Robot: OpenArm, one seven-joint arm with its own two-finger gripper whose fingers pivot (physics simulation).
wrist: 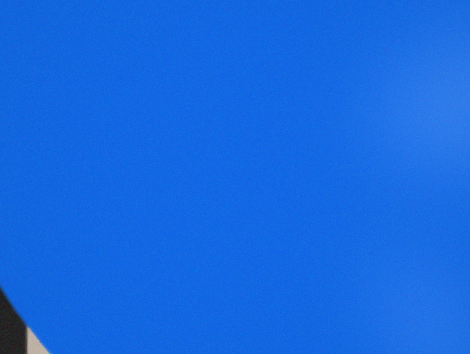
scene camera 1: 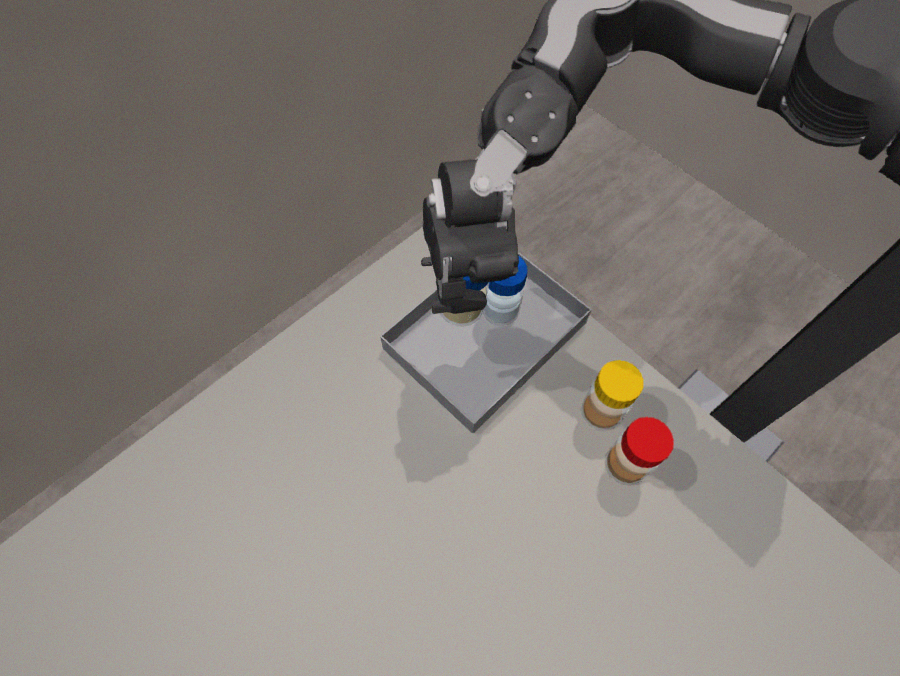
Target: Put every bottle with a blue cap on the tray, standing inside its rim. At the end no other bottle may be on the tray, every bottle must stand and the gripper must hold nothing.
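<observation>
My gripper (scene camera 1: 464, 293) is shut on a blue-capped bottle with pale yellow contents (scene camera 1: 462, 315) and holds it upright over the back left part of the grey tray (scene camera 1: 474, 422). Fingers and palm hide much of this bottle; whether its base touches the tray floor I cannot tell. Its blue cap (wrist: 235, 175) fills most of the wrist view. Another blue-capped bottle, clear with pale contents (scene camera 1: 503, 299), stands inside the tray, close to the right of the held one; the gripper body overlaps its cap in the view.
A yellow-capped bottle (scene camera 1: 613, 392) and a red-capped bottle (scene camera 1: 640, 448) stand close together on the table (scene camera 1: 305, 523), outside the tray at its right. The tray has a low raised rim. The arm reaches in from the upper right. A dark post stands beyond the table's right edge.
</observation>
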